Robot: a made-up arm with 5 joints.
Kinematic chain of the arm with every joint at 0, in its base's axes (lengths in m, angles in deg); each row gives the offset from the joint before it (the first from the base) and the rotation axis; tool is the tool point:
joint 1: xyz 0 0 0.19 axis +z
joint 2: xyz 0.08 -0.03 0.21 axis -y
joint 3: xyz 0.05 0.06 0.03 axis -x
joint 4: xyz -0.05 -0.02 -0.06 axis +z
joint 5: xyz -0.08 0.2 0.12 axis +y
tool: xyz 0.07 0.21 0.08
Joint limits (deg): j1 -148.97..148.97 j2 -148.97..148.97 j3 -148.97..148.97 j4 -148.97..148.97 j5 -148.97..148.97
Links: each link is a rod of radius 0.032 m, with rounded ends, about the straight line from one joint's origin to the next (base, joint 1, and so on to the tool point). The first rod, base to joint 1, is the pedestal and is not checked.
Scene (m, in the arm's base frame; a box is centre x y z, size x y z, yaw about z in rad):
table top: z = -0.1
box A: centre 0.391 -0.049 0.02 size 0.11 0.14 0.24 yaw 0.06
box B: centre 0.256 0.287 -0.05 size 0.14 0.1 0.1 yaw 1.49
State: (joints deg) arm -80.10 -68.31 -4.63 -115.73 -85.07
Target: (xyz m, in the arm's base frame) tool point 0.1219 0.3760 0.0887
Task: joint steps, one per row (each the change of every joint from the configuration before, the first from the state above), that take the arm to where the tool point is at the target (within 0.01 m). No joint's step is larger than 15 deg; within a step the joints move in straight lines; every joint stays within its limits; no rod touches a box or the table.
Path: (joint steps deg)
1: 11.22 13.23 -11.05 2.67 -4.78
2: 11.22 13.24 -11.04 2.66 -4.79
3: 11.22 13.23 -11.05 2.67 -4.78
4: 11.22 13.23 -11.04 2.66 -4.79
5: 11.23 13.24 -11.05 2.67 -4.78
6: 6.77 -13.74 11.40 5.60 2.84
7: 6.77 -13.74 11.40 5.60 2.83
8: 6.77 -13.74 11.40 5.60 2.84
9: 6.77 -13.74 11.39 5.60 2.83
10: 6.77 -13.74 11.40 5.60 2.84
11: 6.77 -13.74 11.40 5.60 2.84

